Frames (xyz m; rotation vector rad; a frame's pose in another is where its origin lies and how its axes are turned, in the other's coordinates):
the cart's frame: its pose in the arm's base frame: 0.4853 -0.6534 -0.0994 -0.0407 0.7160 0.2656
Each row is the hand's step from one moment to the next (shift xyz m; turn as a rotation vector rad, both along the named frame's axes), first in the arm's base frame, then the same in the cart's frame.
Working: the arm's base frame: its pose in the cart's frame: -0.2674 0.7597 -0.1538 0.0407 -0.7160 -0.2656

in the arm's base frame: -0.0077 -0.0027 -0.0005 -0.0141 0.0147 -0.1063
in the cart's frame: -0.0058 -0.0007 -0.0057 0.0626 0.0121 -0.0875
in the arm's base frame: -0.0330 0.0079 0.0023 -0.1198 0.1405 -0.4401
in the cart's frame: -0.0235 0.0161 -0.0185 0.2328 0.1425 -0.3915
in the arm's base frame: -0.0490 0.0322 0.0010 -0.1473 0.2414 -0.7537
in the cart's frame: -0.0288 0.0436 -0.0267 0.4407 0.2301 -0.6331
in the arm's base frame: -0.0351 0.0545 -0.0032 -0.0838 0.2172 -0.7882
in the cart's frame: -0.0109 0.0614 -0.0180 0.5037 0.1887 -0.6214
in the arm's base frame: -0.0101 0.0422 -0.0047 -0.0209 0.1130 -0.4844
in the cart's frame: 0.0053 0.0431 -0.0047 0.3270 0.0884 -0.3648
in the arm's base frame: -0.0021 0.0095 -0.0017 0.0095 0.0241 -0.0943
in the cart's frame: 0.0017 0.0096 -0.0014 0.0739 0.0158 -0.0620
